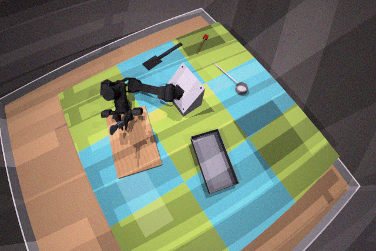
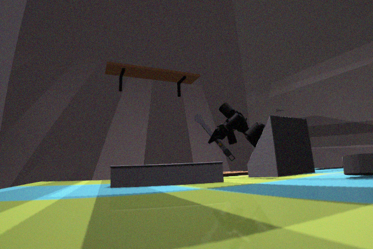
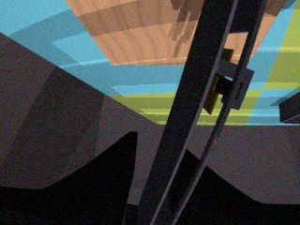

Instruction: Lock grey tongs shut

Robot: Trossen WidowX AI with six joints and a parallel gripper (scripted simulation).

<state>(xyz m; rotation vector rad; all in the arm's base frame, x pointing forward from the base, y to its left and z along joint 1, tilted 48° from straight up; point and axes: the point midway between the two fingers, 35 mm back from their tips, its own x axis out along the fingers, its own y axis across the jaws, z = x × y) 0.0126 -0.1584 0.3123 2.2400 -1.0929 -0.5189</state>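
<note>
Right now my gripper tip is 40 mm to the right of the yellow lock piece, 40 mm past it and 10 mm above it. From my gripper tip the other things lie so: wooden board (160 mm below); then dark roasting tin (370 mm ahead, 260 mm to the left, 140 mm below); then black spatula (480 mm to the left, 360 mm behind, 160 mm below).
</note>
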